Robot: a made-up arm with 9 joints. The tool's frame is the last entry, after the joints.
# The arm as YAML. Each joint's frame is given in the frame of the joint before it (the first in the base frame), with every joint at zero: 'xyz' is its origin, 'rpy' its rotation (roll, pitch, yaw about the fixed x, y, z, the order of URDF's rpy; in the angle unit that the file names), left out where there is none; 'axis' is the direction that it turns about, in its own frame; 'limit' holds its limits. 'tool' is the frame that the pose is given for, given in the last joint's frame.
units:
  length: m
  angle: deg
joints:
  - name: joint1
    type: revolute
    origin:
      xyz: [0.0, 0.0, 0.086]
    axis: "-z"
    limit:
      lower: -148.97
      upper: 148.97
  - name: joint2
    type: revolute
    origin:
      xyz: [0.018, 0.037, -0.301]
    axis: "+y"
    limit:
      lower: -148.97
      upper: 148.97
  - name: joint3
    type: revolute
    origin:
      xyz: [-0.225, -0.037, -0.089]
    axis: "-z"
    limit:
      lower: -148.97
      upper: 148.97
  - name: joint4
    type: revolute
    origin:
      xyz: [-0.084, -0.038, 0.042]
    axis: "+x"
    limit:
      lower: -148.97
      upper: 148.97
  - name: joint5
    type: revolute
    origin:
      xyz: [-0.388, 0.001, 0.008]
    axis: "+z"
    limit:
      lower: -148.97
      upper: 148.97
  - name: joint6
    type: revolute
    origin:
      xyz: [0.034, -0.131, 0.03]
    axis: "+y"
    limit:
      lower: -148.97
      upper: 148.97
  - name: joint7
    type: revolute
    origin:
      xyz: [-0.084, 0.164, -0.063]
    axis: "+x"
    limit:
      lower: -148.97
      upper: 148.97
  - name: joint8
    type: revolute
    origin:
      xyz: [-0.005, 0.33, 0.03]
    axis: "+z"
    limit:
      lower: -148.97
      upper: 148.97
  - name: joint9
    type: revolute
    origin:
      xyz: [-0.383, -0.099, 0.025]
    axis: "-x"
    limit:
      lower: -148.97
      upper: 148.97
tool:
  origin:
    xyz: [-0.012, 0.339, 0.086]
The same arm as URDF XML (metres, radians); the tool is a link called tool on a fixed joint. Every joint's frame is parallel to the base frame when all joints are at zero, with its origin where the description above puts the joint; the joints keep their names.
<robot name="arm">
<joint name="tool_fixed" type="fixed"><parent link="link9"/><child link="tool"/><origin xyz="-0.0120 0.3390 0.0860"/></joint>
<joint name="joint9" type="revolute"><parent link="link8"/><child link="link9"/><origin xyz="-0.3830 -0.0990 0.0250"/><axis xyz="-1 0 0"/><limit lower="-2.6000" upper="2.6000"/></joint>
<joint name="joint8" type="revolute"><parent link="link7"/><child link="link8"/><origin xyz="-0.0050 0.3300 0.0300"/><axis xyz="0 0 1"/><limit lower="-2.6000" upper="2.6000"/></joint>
<joint name="joint7" type="revolute"><parent link="link6"/><child link="link7"/><origin xyz="-0.0840 0.1640 -0.0630"/><axis xyz="1 0 0"/><limit lower="-2.6000" upper="2.6000"/></joint>
<joint name="joint6" type="revolute"><parent link="link5"/><child link="link6"/><origin xyz="0.0340 -0.1310 0.0300"/><axis xyz="0 1 0"/><limit lower="-2.6000" upper="2.6000"/></joint>
<joint name="joint5" type="revolute"><parent link="link4"/><child link="link5"/><origin xyz="-0.3880 0.0010 0.0080"/><axis xyz="0 0 1"/><limit lower="-2.6000" upper="2.6000"/></joint>
<joint name="joint4" type="revolute"><parent link="link3"/><child link="link4"/><origin xyz="-0.0840 -0.0380 0.0420"/><axis xyz="1 0 0"/><limit lower="-2.6000" upper="2.6000"/></joint>
<joint name="joint3" type="revolute"><parent link="link2"/><child link="link3"/><origin xyz="-0.2250 -0.0370 -0.0890"/><axis xyz="0 0 -1"/><limit lower="-2.6000" upper="2.6000"/></joint>
<joint name="joint2" type="revolute"><parent link="link1"/><child link="link2"/><origin xyz="0.0180 0.0370 -0.3010"/><axis xyz="0 1 0"/><limit lower="-2.6000" upper="2.6000"/></joint>
<joint name="joint1" type="revolute"><parent link="base"/><child link="link1"/><origin xyz="0.0000 0.0000 0.0860"/><axis xyz="0 0 -1"/><limit lower="-2.6000" upper="2.6000"/></joint>
<link name="base"/>
<link name="link1"/>
<link name="link2"/>
<link name="link3"/>
<link name="link4"/>
<link name="link5"/>
<link name="link6"/>
<link name="link7"/>
<link name="link8"/>
<link name="link9"/>
<link name="tool"/>
</robot>

